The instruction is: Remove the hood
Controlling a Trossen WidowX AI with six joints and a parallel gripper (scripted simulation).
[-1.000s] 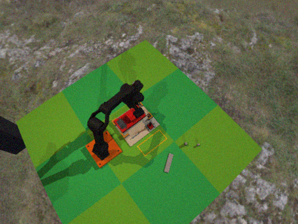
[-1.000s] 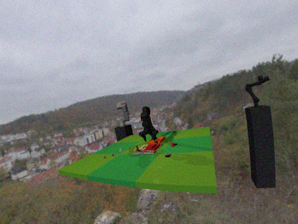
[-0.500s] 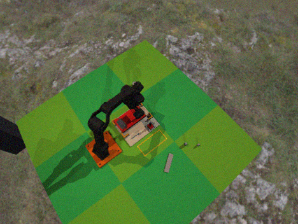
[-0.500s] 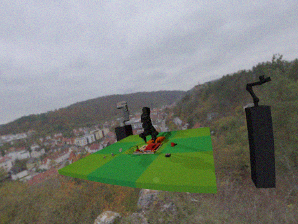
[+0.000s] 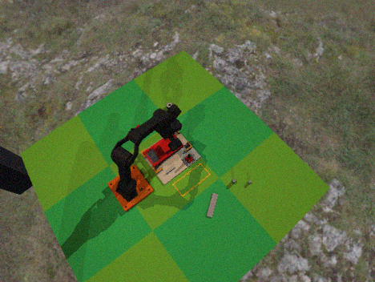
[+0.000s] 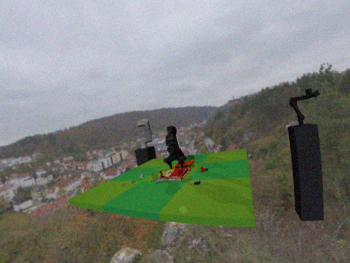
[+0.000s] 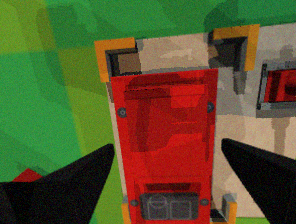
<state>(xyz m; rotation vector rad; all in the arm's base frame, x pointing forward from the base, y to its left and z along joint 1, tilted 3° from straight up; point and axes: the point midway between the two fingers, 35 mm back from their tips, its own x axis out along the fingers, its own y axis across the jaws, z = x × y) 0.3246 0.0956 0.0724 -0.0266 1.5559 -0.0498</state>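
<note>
My gripper tip is 20 mm above the red hood. Round my gripper tip: grey bar: 30 mm behind, 400 mm to the right, 60 mm below; then tan plate: 20 mm behind, 40 mm to the right, 50 mm below; then dark tyre: 160 mm ahead, 210 mm to the left, 50 mm below.
</note>
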